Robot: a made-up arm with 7 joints.
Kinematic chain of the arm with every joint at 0, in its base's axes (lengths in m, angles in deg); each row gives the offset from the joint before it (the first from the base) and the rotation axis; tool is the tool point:
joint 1: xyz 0 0 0.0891 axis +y
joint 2: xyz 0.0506 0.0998 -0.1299 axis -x
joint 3: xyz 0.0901 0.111 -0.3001 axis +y
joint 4: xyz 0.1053 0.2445 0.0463 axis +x
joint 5: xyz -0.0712 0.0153 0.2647 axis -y
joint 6: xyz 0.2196 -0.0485 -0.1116 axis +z
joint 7: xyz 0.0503 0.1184 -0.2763 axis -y
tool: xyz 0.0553 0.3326 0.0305
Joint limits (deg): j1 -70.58..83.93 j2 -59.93..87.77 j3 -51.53..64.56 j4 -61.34..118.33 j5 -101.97..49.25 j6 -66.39..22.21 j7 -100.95..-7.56
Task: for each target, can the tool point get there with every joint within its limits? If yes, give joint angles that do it. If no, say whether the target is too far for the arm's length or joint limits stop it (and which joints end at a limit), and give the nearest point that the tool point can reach.
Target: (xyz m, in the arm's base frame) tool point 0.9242 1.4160 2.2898
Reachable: no: too far | nearest point 0.4754 0.8968 1.0286 | short by 1.436 m
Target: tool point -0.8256 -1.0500 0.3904
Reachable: no: joint limits stop it (at a limit: joint 1, joint 2, joint 5, joint 6, joint 7) | nearest point -0.6883 -0.6763 0.1757 | short by 0.452 m
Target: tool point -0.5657 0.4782 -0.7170
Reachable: yes | joints 46.96 45.14 34.76 35.57 -40.98 -9.88 -57.73
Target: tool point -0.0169 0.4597 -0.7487
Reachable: yes | joints -6.98 -2.04 42.91 -16.68 -53.21 -56.07 -57.12
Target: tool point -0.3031 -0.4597 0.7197
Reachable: no: joint limits stop it (at a limit: joint 1, joint 2, joint 5, joint 6) | nearest point -0.2504 -0.2938 0.6390 | short by 0.192 m
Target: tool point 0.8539 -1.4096 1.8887
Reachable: no: too far | nearest point 0.6665 -0.6905 0.8645 | short by 1.265 m
